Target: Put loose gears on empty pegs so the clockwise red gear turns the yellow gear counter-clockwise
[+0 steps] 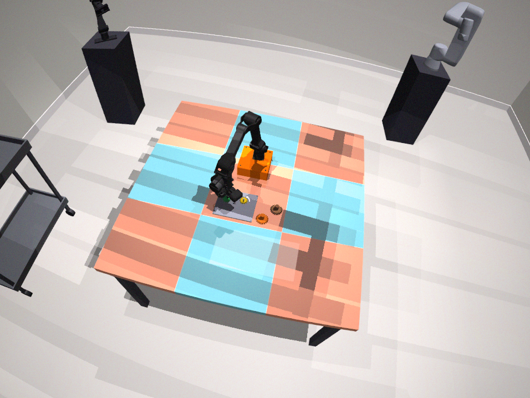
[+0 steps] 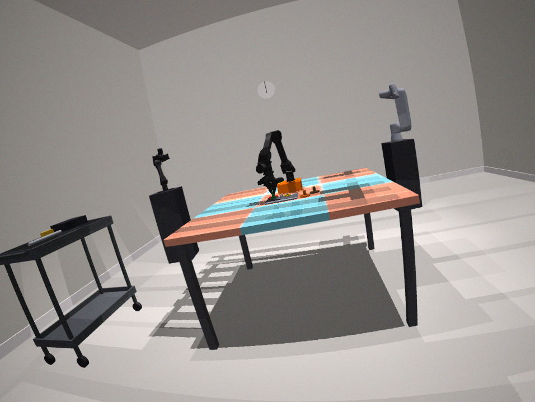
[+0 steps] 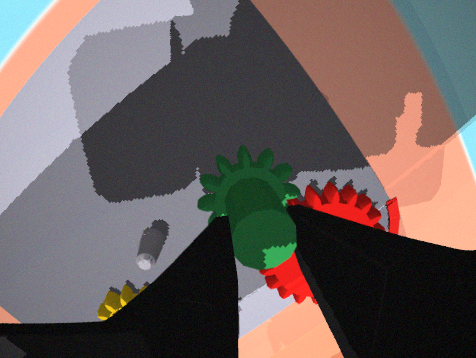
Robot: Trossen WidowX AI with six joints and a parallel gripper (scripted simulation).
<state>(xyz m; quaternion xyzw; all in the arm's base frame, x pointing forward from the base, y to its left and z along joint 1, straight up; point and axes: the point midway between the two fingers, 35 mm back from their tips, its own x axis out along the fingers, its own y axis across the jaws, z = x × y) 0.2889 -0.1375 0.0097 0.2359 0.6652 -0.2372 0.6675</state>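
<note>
My gripper tip is now 1 cm above the green gear. Also, from my gripper tip: red arrow (8 cm behind, 3 cm to the right, 3 cm below); then yellow gear (9 cm to the left, 3 cm below, 1 cm behind); then red gear (5 cm behind, 3 cm below).
</note>
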